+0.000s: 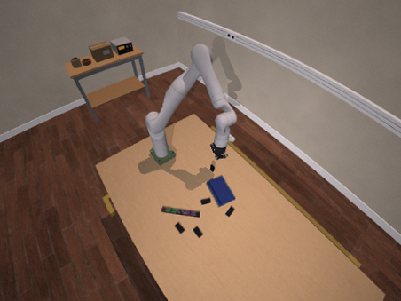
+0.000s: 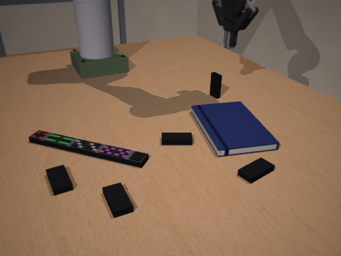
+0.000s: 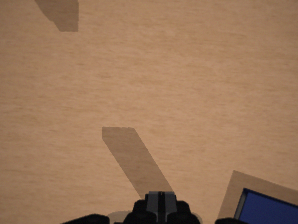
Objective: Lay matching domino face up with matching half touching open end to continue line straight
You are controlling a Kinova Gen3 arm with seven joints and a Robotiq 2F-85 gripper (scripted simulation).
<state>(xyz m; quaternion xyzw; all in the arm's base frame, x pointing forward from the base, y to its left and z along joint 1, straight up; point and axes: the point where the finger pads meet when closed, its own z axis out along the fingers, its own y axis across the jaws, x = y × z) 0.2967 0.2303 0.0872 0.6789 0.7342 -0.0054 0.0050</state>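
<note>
Now: the purple domino 3 cm to the right of my hand and 10 cm below it. From my hand the other things lie so: blue book 15 cm ahead, 8 cm to the right, 12 cm below.
</note>
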